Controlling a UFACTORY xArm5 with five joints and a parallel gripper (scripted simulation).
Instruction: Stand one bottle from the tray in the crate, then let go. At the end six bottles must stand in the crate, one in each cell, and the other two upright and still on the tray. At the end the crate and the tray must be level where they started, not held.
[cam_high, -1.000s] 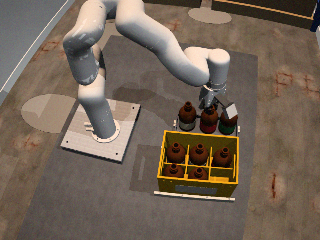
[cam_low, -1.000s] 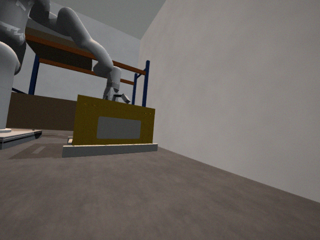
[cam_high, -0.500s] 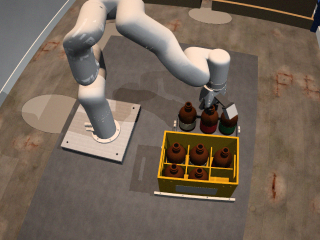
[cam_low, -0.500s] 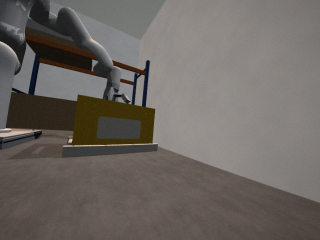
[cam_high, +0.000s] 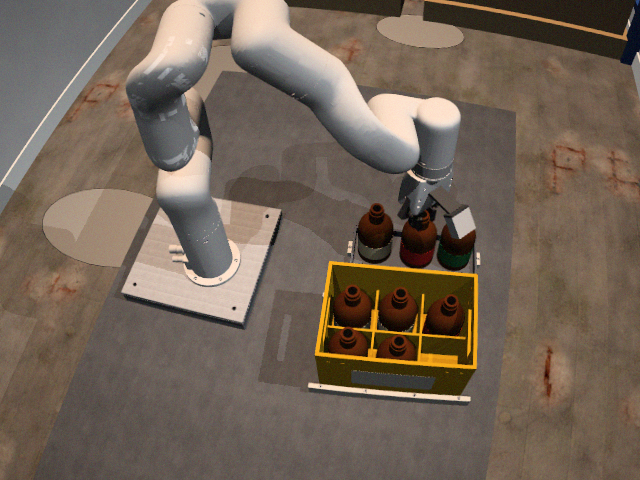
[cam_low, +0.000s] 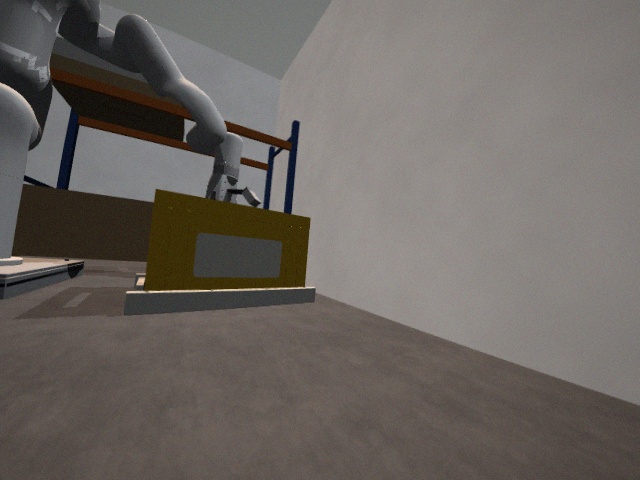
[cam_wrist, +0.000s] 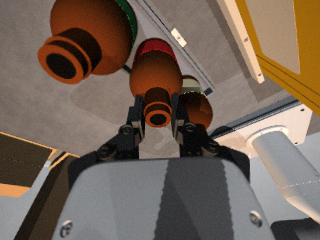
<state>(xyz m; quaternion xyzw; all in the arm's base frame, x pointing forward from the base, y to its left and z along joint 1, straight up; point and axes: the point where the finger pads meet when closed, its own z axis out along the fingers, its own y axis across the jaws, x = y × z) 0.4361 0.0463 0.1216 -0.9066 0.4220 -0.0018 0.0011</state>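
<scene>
My gripper is now 14 cm above the tray. Also, from my hand: yellow crate (5 cm behind, 22 cm to the right, 7 cm below).
</scene>
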